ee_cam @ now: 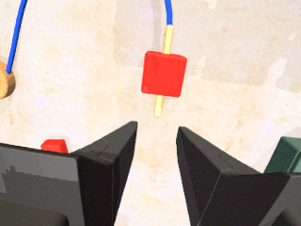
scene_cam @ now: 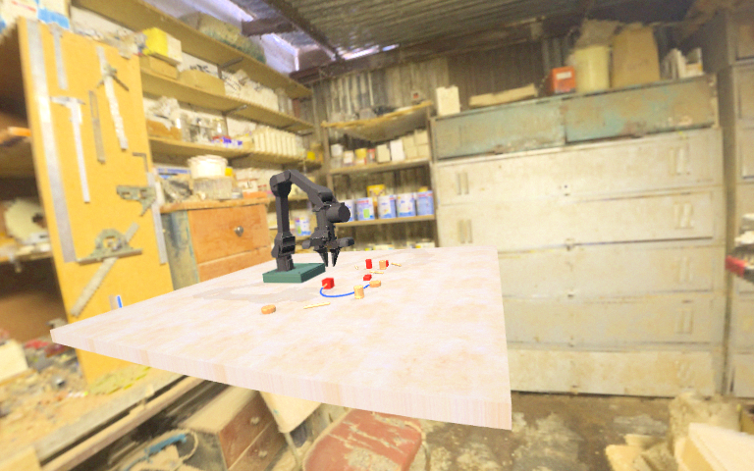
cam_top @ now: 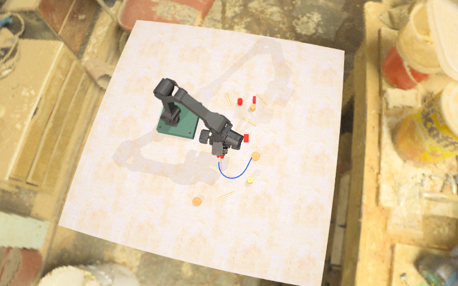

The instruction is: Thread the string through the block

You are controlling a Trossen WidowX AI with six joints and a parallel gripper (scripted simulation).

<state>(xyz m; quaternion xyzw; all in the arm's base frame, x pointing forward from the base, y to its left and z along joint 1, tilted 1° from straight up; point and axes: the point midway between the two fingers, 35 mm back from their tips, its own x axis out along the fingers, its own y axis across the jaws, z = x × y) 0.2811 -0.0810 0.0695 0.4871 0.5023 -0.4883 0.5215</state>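
Now: gripper tip 5 cm above the red block and 3 cm to the left of it. Also, from my gripper tip: red piece (10 cm ahead, 9 cm to the left, 6 cm below); then round wooden button (17 cm ahead, 6 cm below, 1 cm to the left); then thin wooden stick (6 cm below, 4 cm to the right).
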